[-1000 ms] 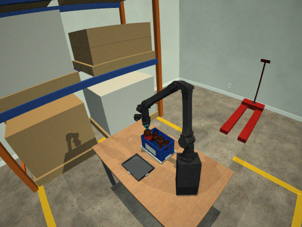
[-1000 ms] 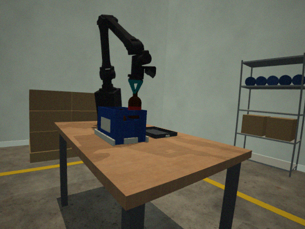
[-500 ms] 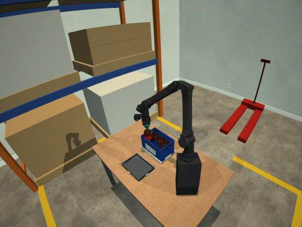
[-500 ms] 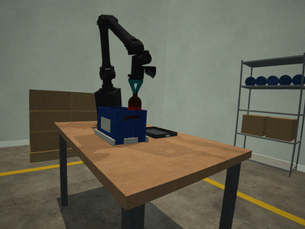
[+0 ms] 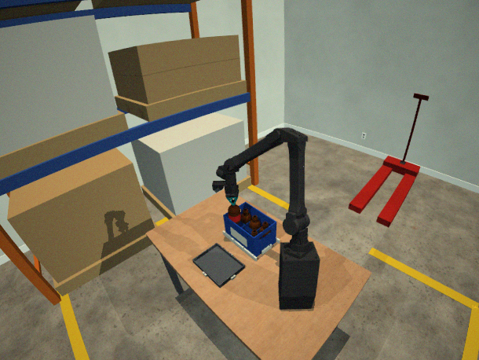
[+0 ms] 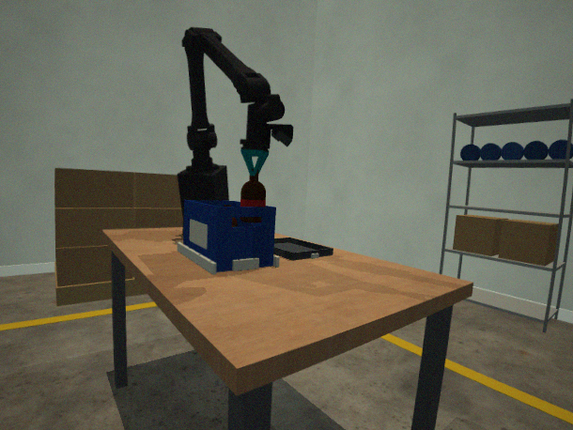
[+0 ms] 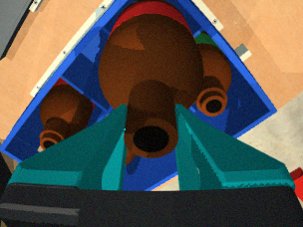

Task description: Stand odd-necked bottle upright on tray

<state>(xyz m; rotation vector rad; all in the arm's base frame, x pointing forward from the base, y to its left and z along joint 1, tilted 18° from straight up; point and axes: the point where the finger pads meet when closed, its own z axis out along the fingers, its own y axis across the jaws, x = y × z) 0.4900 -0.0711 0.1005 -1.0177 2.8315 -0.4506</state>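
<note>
The bottle is 60 mm below my hand. Also, from my hand: crate 190 mm below, 90 mm behind, 30 mm to the right; dark tray 260 mm below, 250 mm to the left, 80 mm behind.
</note>
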